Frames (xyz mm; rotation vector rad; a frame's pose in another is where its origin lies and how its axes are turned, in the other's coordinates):
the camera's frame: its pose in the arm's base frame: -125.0 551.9 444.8 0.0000 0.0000 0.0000
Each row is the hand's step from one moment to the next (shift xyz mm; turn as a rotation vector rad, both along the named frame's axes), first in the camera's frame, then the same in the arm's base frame.
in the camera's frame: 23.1 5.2 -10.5 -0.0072 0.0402 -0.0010
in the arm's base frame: 23.1 5.2 -10.5 -0.0072 0.0402 -0.0010
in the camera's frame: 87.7 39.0 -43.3 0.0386 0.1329 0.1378
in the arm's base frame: 87.7 39.0 -43.3 0.0386 0.1329 0.1378
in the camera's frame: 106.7 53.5 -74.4 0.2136 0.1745 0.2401
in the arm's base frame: 106.7 53.5 -74.4 0.2136 0.1745 0.2401
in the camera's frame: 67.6 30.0 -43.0 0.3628 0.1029 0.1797
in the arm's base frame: 67.6 30.0 -43.0 0.3628 0.1029 0.1797
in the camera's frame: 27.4 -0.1 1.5 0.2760 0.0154 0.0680
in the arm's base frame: 27.4 -0.1 1.5 0.2760 0.0154 0.0680
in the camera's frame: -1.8 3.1 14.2 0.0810 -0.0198 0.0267
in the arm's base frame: -1.8 3.1 14.2 0.0810 -0.0198 0.0267
